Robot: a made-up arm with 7 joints.
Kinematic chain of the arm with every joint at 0, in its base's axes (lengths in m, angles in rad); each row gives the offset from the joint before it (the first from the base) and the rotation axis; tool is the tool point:
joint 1: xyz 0 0 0.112 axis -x
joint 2: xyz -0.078 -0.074 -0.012 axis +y
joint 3: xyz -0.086 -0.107 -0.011 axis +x
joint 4: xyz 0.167 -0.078 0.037 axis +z
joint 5: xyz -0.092 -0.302 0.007 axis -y
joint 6: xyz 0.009 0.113 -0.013 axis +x
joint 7: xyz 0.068 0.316 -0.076 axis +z
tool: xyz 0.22 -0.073 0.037
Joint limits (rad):
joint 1: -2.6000..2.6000
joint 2: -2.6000..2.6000
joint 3: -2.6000..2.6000
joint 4: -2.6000..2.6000
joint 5: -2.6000..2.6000
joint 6: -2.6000..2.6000
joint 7: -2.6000..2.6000
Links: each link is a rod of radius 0.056 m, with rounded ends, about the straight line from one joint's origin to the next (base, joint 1, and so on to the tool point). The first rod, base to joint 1, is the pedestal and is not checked.
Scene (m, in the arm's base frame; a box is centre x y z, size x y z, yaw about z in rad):
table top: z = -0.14
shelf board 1: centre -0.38 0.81 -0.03 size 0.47 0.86 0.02 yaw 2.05
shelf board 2: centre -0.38 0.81 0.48 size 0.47 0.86 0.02 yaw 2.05
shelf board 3: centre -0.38 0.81 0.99 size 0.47 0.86 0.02 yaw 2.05
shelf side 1: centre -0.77 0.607 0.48 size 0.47 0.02 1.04 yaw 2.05
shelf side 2: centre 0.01 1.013 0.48 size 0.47 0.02 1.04 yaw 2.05
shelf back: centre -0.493 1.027 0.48 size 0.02 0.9 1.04 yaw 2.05
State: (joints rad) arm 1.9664 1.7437 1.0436 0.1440 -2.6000 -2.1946 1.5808
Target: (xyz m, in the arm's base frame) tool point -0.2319 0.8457 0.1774
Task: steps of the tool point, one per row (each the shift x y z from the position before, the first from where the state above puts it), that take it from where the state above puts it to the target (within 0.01 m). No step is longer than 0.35 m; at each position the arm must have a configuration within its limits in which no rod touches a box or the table.
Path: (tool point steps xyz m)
1: 0.0557 -0.1044 0.0218
2: 0.0538 -0.1064 -0.0218
3: 0.1729 0.1379 -0.2644
4: 0.1125 -0.0456 -0.2852
5: -0.0056 0.1050 0.0333
6: -0.0303 0.0974 0.0169
7: -0.0587 0.0837 -0.0086
8: -0.0858 0.0609 -0.0416

